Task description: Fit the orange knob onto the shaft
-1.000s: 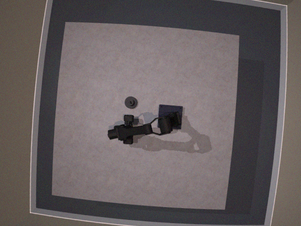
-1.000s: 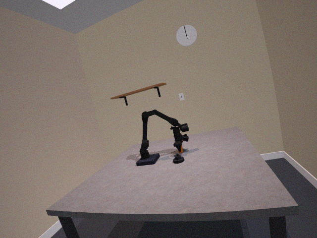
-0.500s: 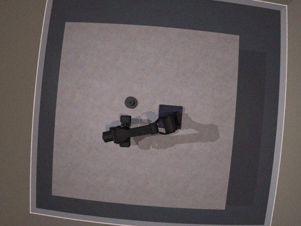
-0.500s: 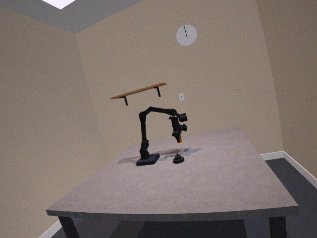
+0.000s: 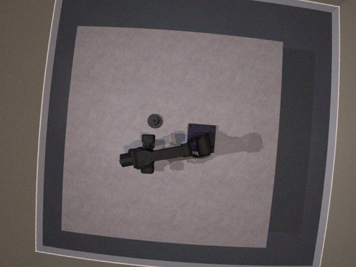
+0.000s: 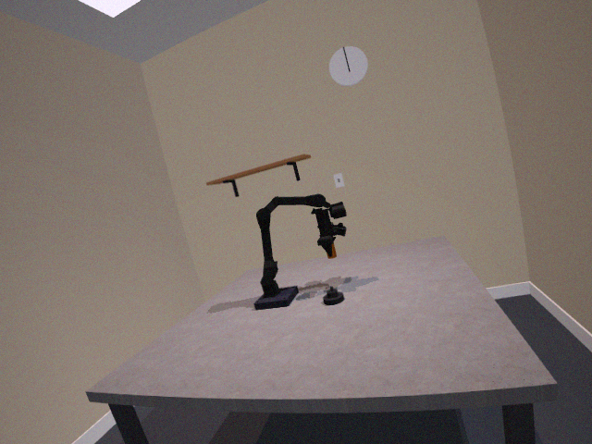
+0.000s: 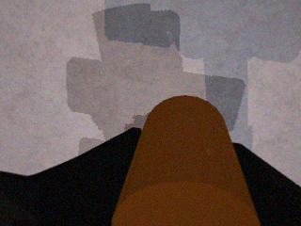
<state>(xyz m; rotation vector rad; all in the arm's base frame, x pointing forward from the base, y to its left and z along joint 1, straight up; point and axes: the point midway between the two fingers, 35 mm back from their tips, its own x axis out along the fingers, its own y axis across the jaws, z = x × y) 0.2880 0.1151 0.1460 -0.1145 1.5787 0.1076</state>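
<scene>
Now: the round dark pedestal 2 cm ahead of my gripper tip, 17 cm to the right of it and 11 cm below it. From my gripper tip the other things lie so: orange knob (2 cm above).
</scene>
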